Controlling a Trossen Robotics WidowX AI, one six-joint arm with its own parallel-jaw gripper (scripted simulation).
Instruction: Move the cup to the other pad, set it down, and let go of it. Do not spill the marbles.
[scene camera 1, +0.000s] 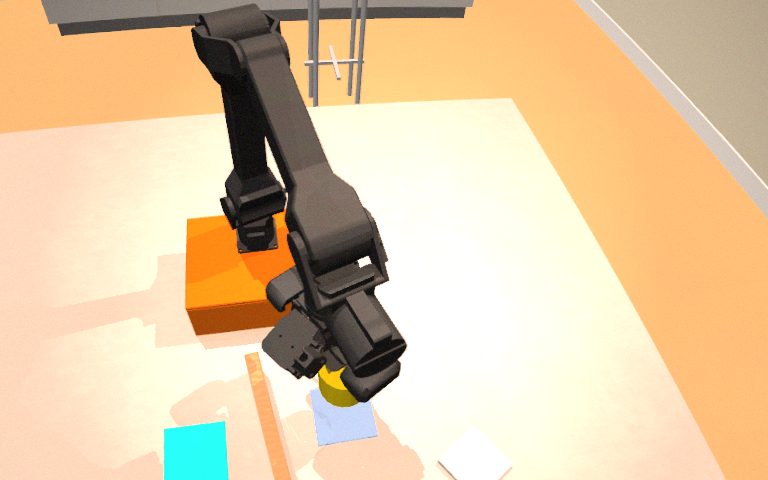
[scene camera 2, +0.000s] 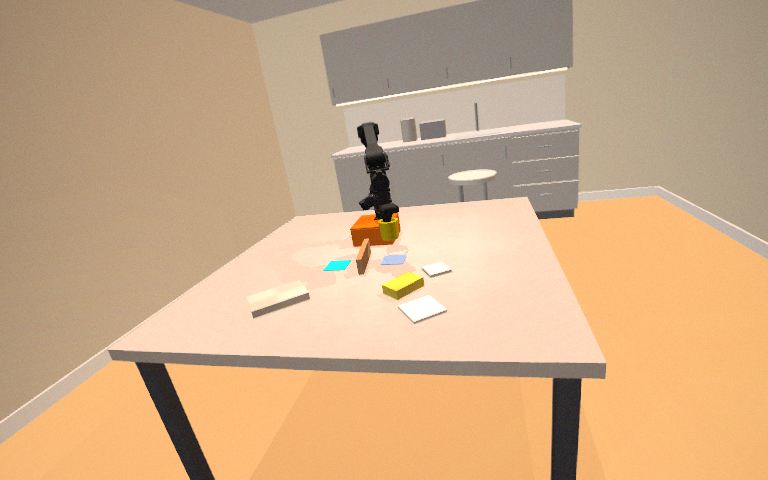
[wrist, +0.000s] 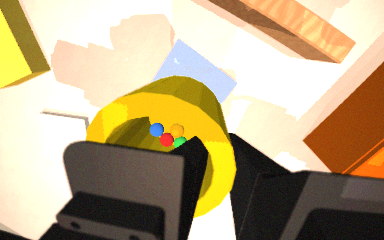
Note:
I see my gripper (scene camera 1: 329, 360), a yellow cup (scene camera 1: 331, 387), a yellow block (scene camera 2: 399, 287), a beige slab (scene camera 2: 284, 296), a white card (wrist: 60, 129), a white card (scene camera 2: 419, 310) and a pale blue pad (scene camera 1: 333, 424).
The yellow cup also shows in the wrist view (wrist: 126, 121). My gripper also shows in scene camera 2 (scene camera 2: 386, 227) and in the wrist view (wrist: 218, 138). The pale blue pad shows as well in the wrist view (wrist: 182, 60). Scene camera 1 misses the yellow block: it is out of frame. Scene camera 1 does not show the beige slab: it is out of frame.

